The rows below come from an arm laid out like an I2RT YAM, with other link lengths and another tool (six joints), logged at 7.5 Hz.
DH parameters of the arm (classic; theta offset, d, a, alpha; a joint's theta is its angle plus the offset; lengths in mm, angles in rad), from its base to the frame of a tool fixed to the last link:
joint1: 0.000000 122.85 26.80 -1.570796
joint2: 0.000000 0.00 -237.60 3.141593
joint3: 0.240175 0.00 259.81 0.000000
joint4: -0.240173 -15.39 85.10 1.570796
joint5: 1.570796 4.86 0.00 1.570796
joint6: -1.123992 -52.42 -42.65 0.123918
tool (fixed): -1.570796 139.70 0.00 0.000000
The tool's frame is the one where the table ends.
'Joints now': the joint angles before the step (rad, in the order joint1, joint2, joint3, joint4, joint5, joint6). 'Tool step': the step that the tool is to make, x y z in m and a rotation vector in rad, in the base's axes. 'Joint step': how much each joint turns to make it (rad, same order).
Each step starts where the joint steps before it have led.
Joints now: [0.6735 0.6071 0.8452 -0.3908 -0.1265 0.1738]
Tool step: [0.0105 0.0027 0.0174 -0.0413 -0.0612 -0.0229]
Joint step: [-0.0002 0.0706 0.0896 -0.0043 0.0326 -0.0668]
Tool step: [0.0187 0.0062 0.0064 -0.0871 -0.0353 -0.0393]
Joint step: [-0.0002 0.1048 0.0891 -0.0166 0.0525 -0.0832]
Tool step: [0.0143 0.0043 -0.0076 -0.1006 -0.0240 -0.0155]
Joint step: [0.0005 0.0702 0.0338 -0.0098 0.0337 -0.0888]
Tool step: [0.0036 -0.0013 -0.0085 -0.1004 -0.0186 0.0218]
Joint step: [-0.0002 0.0291 0.0181 -0.0378 0.0002 -0.0927]
